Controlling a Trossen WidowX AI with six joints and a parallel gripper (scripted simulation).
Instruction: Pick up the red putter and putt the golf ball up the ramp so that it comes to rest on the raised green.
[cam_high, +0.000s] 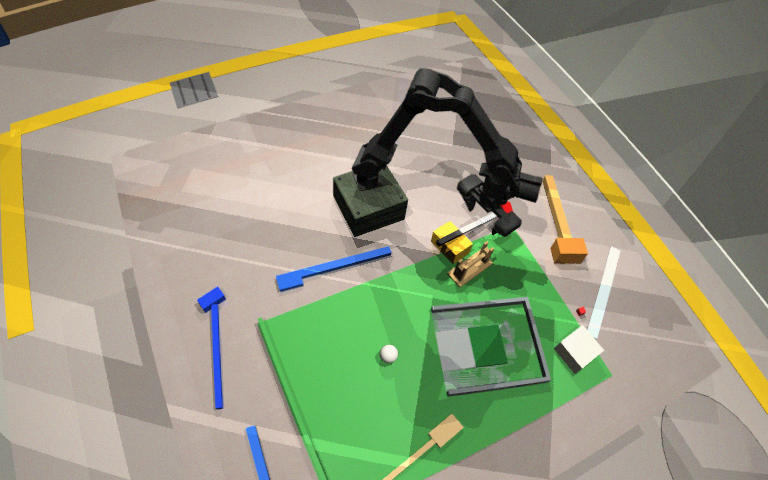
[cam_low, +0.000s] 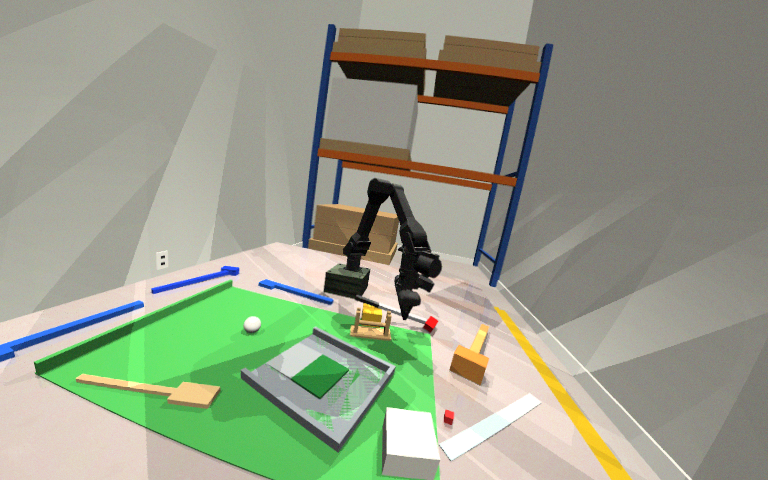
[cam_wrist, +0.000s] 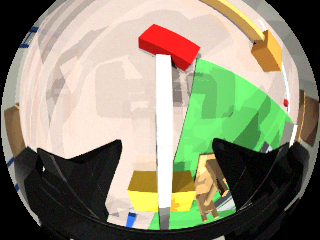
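Now: gripper tip 100 mm short of the wooden stand, 80 mm to the left of it and 10 mm above it. Also, from my gripper tip: green mat 280 mm ahead, 250 mm to the right, 40 mm below; small red cube 310 mm ahead, 150 mm to the left, 40 mm below; yellow block 20 mm ahead, 100 mm to the right, 20 mm below.
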